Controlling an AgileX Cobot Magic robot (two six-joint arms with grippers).
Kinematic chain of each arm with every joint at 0, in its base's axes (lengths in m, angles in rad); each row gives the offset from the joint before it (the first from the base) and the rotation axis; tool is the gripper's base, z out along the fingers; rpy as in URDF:
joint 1: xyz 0 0 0.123 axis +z
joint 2: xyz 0 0 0 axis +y
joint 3: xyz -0.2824 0 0.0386 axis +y
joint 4: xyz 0.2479 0 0.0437 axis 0.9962 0 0.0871
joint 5: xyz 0 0 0 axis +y
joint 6: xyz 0.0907 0 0.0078 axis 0.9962 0 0.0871
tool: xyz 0 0 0 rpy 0 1.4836 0
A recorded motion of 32 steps. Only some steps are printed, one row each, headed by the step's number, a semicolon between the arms.
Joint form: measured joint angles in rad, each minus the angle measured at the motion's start. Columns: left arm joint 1, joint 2, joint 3, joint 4, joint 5, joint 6; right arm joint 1, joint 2, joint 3, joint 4, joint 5, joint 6.
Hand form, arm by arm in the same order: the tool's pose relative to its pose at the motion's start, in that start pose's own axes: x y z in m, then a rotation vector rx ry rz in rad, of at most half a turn. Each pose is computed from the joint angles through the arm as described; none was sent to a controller.
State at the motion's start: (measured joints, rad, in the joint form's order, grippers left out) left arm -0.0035 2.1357 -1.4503 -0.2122 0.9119 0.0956; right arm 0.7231 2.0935 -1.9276 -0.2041 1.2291 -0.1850
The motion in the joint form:
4: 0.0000 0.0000 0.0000 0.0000 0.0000 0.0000; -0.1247 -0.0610 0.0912 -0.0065 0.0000 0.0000
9: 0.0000 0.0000 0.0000 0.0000 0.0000 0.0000; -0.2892 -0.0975 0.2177 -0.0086 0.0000 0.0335
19: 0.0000 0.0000 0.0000 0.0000 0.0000 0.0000; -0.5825 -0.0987 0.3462 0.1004 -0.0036 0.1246
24: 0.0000 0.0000 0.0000 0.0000 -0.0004 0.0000; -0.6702 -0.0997 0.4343 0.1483 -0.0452 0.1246
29: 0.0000 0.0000 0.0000 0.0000 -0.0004 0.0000; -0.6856 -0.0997 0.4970 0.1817 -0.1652 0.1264
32: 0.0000 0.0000 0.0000 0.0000 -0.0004 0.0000; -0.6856 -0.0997 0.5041 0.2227 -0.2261 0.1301
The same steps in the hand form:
4: 0.0000 0.0000 0.0000 0.0000 0.0000 0.0000; 0.0341 -0.0478 0.0026 0.0230 0.0603 0.1104
9: 0.0000 0.0000 0.0000 0.0000 0.0000 0.0000; 0.0868 -0.0974 0.0231 0.0257 0.1831 0.2849
19: 0.0000 0.0000 0.0000 0.0000 0.0000 0.0000; 0.1781 -0.1624 0.0552 -0.0635 0.3190 0.6939
24: 0.0000 0.0000 0.0000 0.0000 -0.0004 0.0000; 0.2123 -0.1691 0.0717 -0.1136 0.3531 0.7987
29: 0.0000 0.0000 0.0000 0.0000 -0.0004 0.0000; 0.2181 -0.1670 0.0856 -0.1110 0.2890 0.8345
32: 0.0000 0.0000 0.0000 0.0000 -0.0004 0.0000; 0.2134 -0.1679 0.0883 -0.1142 0.2251 0.8655

